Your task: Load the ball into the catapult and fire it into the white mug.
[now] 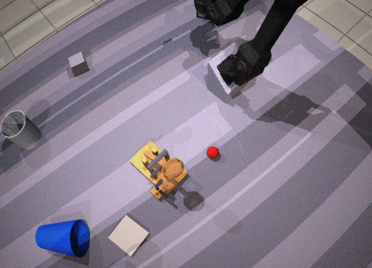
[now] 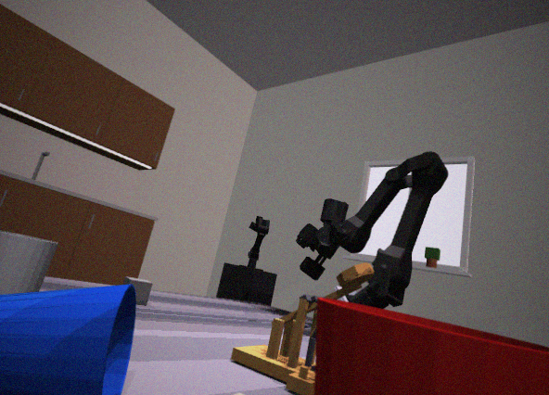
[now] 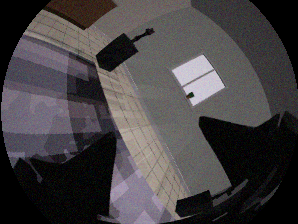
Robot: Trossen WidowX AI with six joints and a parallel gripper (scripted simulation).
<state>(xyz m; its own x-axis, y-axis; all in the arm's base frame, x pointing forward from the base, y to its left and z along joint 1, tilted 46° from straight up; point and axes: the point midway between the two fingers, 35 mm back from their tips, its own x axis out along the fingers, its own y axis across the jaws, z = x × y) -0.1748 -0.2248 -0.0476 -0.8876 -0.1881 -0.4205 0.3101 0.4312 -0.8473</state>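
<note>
Right now my gripper tip is 540 mm short of the wooden catapult, 270 mm to the right of it and 140 mm above it. Also, from my gripper tip: white mug: 750 mm ahead, 190 mm below, 130 mm to the right; then red ball: 390 mm ahead, 320 mm to the left, 200 mm below; then grey block: 470 mm ahead, 210 mm to the right, 190 mm below.
</note>
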